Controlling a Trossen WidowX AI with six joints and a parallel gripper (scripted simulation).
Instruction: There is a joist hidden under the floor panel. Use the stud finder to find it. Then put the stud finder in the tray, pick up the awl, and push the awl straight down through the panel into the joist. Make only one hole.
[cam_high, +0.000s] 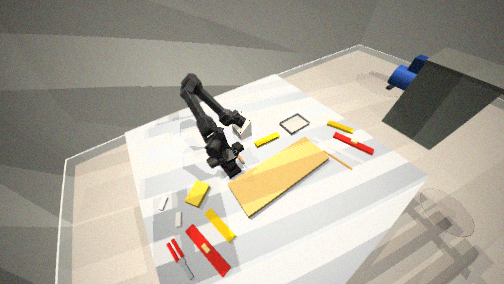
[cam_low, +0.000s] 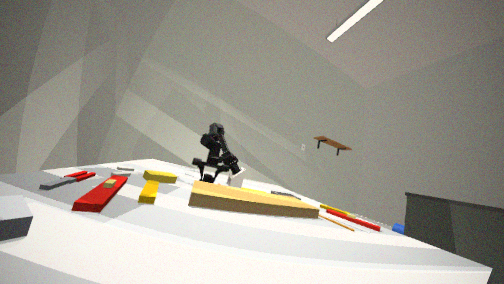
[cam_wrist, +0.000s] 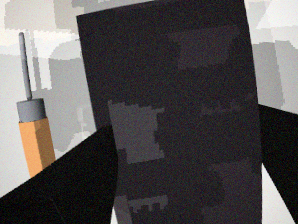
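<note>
Right now my gripper tip is 10 mm short of the awl, 70 mm to the right of it and 20 mm above it. Also, from my gripper tip: stud finder (20 mm behind, 20 mm above); then orange pencil (350 mm ahead, 470 mm to the left, 20 mm below); then grey-framed tray (10 mm ahead, 510 mm to the left, 10 mm below).
</note>
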